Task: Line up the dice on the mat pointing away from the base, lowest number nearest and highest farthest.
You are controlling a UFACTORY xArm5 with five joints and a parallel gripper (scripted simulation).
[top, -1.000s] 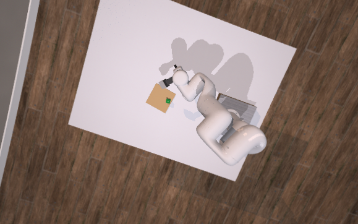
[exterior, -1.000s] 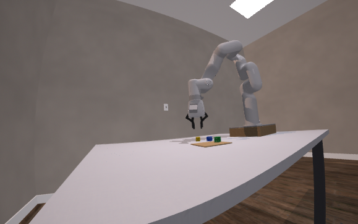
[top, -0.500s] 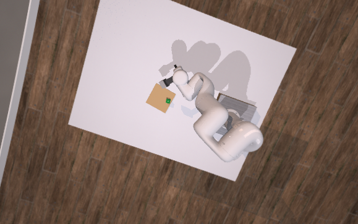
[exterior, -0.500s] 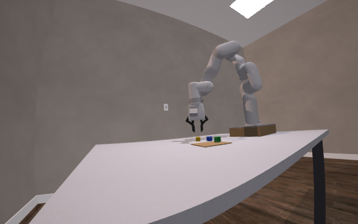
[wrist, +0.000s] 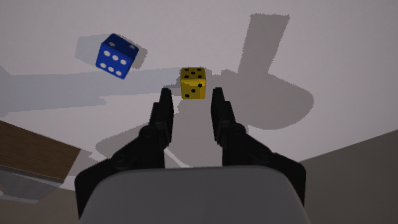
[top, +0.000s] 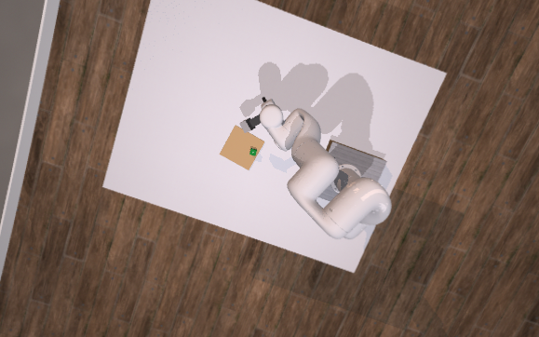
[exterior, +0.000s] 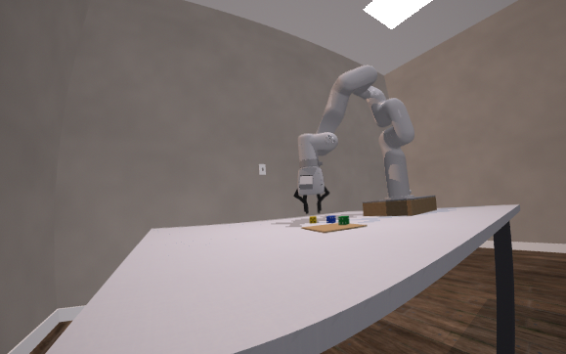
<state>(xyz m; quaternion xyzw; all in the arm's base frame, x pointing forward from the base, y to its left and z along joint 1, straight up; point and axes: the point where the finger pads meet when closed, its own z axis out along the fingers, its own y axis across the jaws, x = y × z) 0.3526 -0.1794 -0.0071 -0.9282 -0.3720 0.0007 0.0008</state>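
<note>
Now: the yellow die 40 mm below my hand. The rest, counted from my hand: tan mat 170 mm to the left, 80 mm ahead, 60 mm below; blue die 70 mm to the left, 40 mm below, 20 mm behind; green die 180 mm to the left, 40 mm below, 30 mm ahead.
</note>
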